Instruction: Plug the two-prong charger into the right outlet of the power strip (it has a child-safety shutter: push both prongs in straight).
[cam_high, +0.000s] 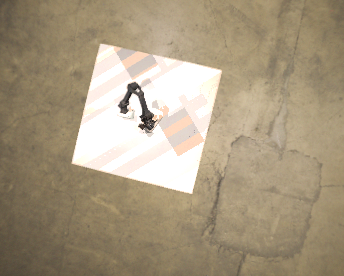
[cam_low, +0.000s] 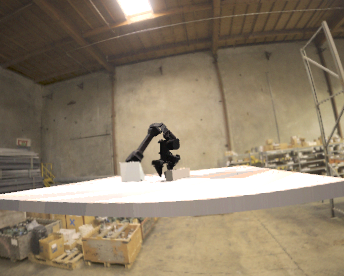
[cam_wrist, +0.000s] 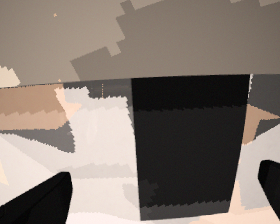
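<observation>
My gripper tip is now 4 cm short of the two-prong charger, 2 cm to the left of it and 1 cm below it.
</observation>
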